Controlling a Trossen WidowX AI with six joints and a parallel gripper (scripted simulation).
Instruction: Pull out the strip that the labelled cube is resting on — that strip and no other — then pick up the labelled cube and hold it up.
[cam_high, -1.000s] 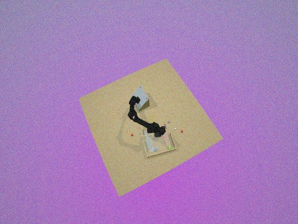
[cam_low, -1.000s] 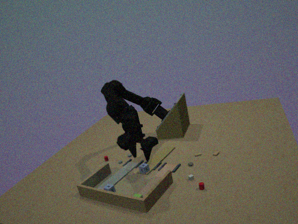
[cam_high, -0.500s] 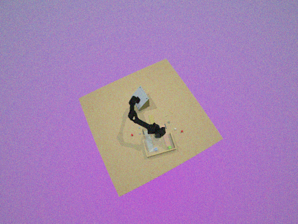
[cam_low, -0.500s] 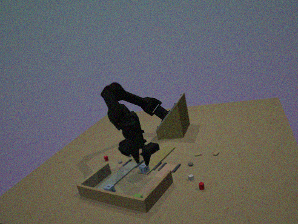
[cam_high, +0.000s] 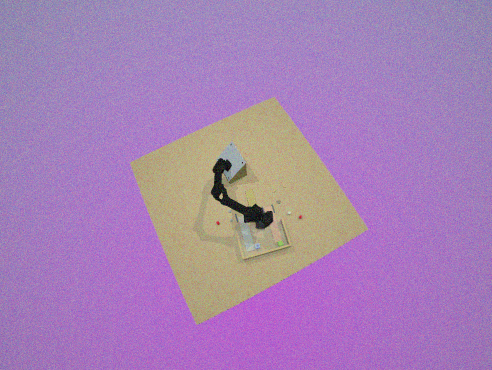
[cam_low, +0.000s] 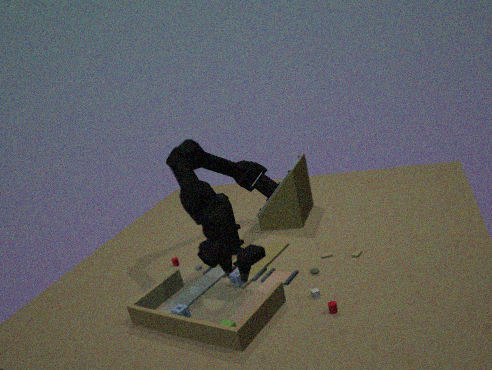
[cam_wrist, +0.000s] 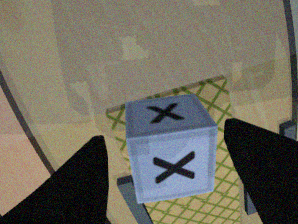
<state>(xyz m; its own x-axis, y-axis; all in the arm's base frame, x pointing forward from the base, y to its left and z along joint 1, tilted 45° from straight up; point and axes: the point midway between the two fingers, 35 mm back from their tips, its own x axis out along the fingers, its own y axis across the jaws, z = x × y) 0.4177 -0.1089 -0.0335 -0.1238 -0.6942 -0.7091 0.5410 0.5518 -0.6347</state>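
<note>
Now: gripper tip 110 mm past the cross-hatched strip, 40 mm to the right of it and 10 mm above it.
</note>
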